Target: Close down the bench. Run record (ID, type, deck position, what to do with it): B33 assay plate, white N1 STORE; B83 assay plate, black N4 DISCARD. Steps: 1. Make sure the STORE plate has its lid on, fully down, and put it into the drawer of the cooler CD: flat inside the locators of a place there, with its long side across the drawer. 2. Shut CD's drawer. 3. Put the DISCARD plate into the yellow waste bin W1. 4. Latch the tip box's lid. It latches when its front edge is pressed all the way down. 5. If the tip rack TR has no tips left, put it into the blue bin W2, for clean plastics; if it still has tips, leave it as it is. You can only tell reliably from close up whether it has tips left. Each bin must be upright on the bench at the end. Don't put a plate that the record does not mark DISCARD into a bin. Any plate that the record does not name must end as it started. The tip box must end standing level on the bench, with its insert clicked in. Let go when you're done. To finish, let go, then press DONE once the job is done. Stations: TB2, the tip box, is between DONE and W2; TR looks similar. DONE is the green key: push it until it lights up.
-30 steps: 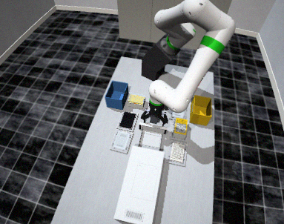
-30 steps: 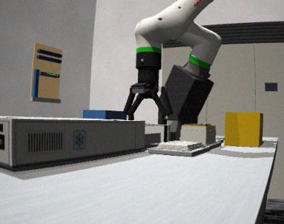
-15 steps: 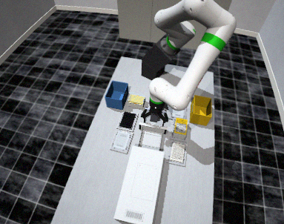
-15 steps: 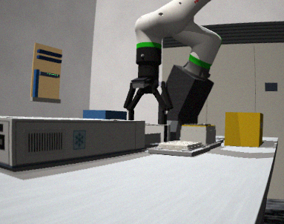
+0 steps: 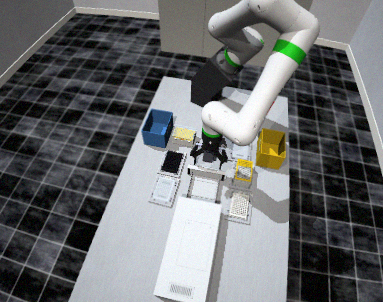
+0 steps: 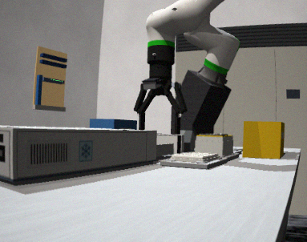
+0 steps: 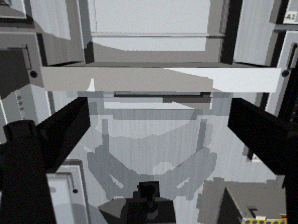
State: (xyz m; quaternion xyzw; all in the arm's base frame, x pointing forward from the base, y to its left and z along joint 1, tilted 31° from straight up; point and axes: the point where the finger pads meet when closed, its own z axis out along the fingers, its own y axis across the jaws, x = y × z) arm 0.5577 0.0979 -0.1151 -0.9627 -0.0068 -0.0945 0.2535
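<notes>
My hand is 190 mm past the clear plate lid, 150 mm to the right of it and 70 mm above it. Round my hand: black assay plate (190 mm to the right, 70 mm below); then yellow-topped tip holder (180 mm to the left, 30 mm below, 30 mm behind); then cooler drawer (150 mm ahead, 50 mm below, 10 mm to the left).
</notes>
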